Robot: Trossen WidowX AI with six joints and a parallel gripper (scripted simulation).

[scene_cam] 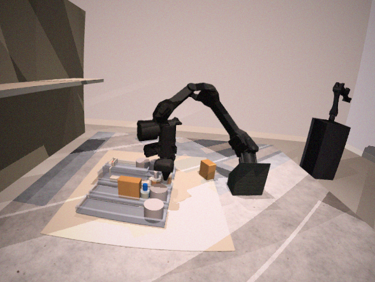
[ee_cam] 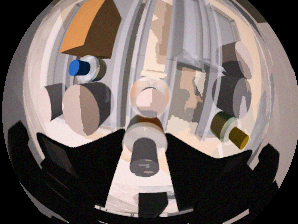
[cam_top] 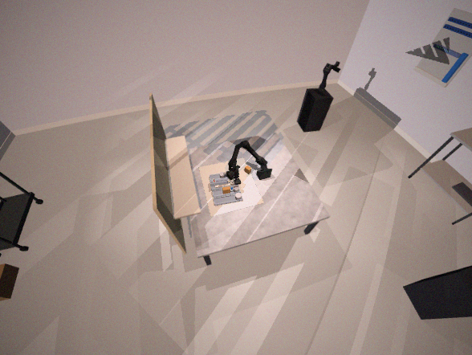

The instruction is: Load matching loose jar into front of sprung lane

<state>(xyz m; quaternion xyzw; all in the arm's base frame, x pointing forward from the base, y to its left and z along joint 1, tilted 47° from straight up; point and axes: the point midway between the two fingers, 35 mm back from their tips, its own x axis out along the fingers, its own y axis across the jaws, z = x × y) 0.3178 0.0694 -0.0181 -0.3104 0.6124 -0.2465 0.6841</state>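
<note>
Right now my gripper tip is 11 cm short of the orange box, 8 cm to the right of it and 2 cm above it.
</note>
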